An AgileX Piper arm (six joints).
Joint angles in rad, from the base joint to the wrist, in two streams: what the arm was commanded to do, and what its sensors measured. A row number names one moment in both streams.
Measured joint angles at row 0:
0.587 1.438 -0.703 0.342 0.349 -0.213
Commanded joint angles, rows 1 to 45:
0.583 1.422 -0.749 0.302 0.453 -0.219
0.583 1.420 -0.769 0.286 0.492 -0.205
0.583 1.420 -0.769 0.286 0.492 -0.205
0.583 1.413 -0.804 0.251 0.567 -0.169
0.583 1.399 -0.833 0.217 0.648 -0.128
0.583 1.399 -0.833 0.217 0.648 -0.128
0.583 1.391 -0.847 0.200 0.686 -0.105
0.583 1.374 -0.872 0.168 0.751 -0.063
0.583 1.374 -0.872 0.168 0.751 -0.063
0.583 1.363 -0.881 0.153 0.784 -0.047
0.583 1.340 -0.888 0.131 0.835 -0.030
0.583 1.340 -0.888 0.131 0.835 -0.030
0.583 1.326 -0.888 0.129 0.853 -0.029
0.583 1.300 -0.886 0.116 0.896 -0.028
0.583 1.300 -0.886 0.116 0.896 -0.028
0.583 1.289 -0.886 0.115 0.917 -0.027
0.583 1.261 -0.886 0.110 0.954 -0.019
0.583 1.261 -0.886 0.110 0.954 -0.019
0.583 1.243 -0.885 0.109 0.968 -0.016
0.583 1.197 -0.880 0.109 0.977 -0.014
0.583 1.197 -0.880 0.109 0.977 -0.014
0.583 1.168 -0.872 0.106 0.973 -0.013
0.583 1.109 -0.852 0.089 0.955 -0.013
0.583 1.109 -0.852 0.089 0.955 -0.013
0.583 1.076 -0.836 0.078 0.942 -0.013
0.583 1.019 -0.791 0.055 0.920 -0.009
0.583 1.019 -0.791 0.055 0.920 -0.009
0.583 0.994 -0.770 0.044 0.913 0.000
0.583 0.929 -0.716 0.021 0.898 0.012
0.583 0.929 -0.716 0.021 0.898 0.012
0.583 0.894 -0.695 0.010 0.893 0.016
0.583 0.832 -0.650 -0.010 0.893 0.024
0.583 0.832 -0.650 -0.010 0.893 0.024
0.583 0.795 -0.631 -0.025 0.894 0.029
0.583 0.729 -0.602 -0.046 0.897 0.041
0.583 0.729 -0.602 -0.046 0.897 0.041
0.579 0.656 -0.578 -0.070 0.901 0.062
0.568 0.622 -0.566 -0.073 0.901 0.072
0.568 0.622 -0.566 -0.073 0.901 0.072
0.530 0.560 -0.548 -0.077 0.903 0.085
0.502 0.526 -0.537 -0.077 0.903 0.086
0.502 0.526 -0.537 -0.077 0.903 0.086
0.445 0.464 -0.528 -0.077 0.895 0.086
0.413 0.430 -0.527 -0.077 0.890 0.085
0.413 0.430 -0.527 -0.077 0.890 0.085
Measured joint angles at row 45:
0.481 0.505 -0.538 -0.068 0.905 0.078
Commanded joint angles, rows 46 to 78:
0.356 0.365 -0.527 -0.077 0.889 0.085
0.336 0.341 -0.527 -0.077 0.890 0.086
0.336 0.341 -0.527 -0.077 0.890 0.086
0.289 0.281 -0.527 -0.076 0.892 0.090
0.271 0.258 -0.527 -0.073 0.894 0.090
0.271 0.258 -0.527 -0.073 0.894 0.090
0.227 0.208 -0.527 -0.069 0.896 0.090
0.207 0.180 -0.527 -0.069 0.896 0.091
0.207 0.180 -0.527 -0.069 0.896 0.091
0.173 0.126 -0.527 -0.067 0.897 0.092
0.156 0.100 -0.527 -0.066 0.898 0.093
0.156 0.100 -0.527 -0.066 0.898 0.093
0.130 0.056 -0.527 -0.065 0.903 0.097
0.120 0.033 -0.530 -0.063 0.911 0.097
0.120 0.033 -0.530 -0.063 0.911 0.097
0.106 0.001 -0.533 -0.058 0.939 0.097
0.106 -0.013 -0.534 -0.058 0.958 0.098
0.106 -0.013 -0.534 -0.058 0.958 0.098
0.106 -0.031 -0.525 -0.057 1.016 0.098
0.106 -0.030 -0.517 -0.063 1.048 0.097
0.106 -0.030 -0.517 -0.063 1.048 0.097
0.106 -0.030 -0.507 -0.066 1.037 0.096
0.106 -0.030 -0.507 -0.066 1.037 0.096
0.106 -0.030 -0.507 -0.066 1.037 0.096
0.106 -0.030 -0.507 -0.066 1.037 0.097
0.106 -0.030 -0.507 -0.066 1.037 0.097
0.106 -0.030 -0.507 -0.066 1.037 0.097
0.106 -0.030 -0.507 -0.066 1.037 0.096
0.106 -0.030 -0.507 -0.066 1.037 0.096
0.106 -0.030 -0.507 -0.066 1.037 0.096
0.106 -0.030 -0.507 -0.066 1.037 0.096
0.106 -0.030 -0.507 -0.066 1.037 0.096
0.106 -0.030 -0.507 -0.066 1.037 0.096
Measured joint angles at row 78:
0.110 -0.004 -0.509 -0.064 1.039 0.087
